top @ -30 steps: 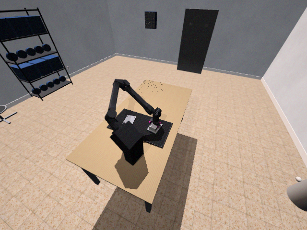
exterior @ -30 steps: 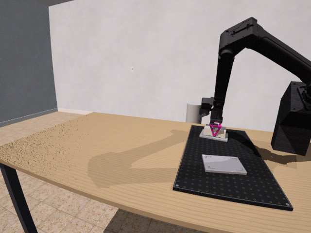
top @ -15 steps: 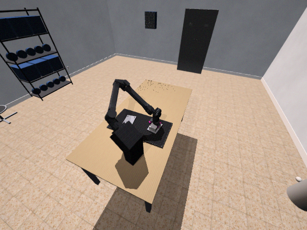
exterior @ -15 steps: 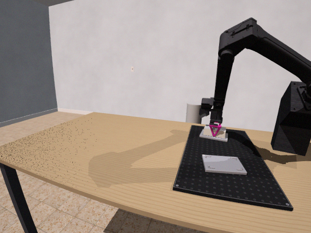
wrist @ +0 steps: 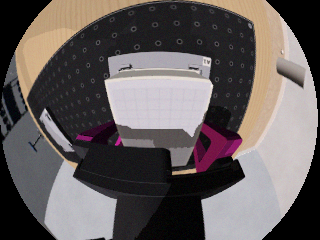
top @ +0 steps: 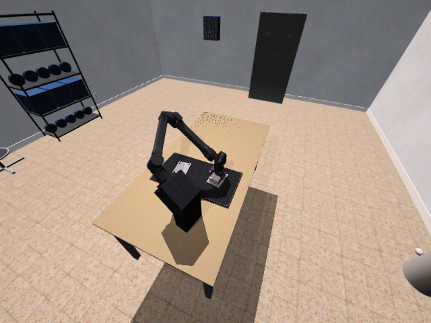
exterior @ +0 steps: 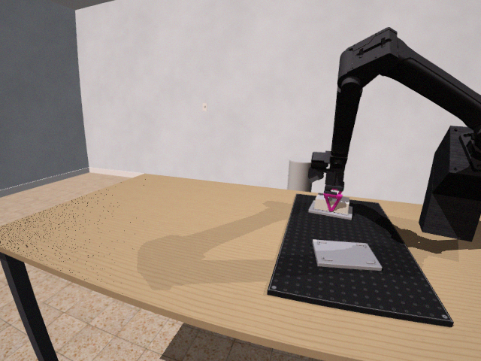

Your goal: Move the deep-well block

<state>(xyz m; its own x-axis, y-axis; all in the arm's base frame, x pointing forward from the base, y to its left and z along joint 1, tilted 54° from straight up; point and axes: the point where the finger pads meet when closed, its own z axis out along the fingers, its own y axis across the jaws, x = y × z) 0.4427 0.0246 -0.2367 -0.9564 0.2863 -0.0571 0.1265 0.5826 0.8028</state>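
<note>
My gripper is now 1 cm below the white deep-well block.
</note>
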